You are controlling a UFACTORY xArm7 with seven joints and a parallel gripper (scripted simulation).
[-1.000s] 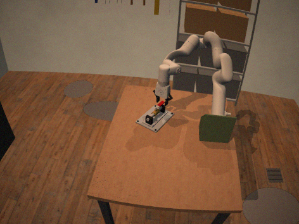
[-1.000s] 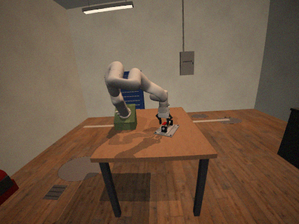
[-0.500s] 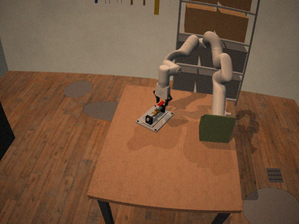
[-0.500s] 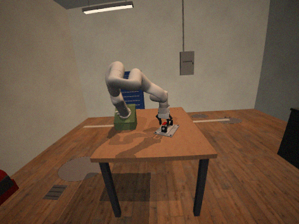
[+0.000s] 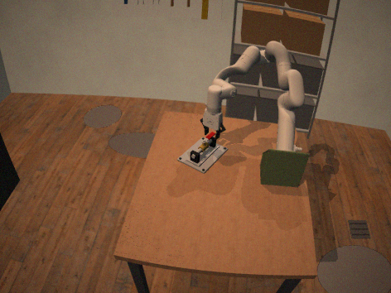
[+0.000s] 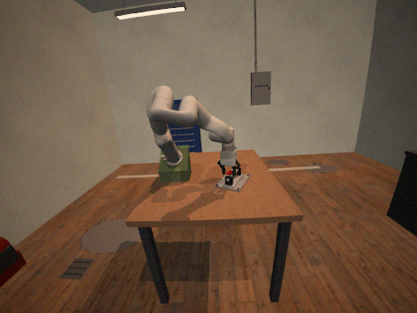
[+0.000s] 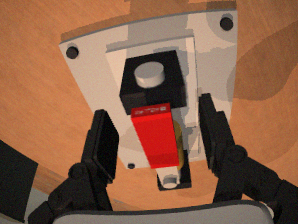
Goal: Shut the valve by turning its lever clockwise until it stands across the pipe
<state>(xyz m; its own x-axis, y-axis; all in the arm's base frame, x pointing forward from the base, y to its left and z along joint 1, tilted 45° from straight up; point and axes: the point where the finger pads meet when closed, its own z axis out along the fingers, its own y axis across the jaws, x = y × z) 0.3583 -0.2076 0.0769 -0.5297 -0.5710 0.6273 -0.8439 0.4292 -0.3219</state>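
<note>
The red lever is 4 cm to the left of my hand and 2 cm ahead of it.
</note>
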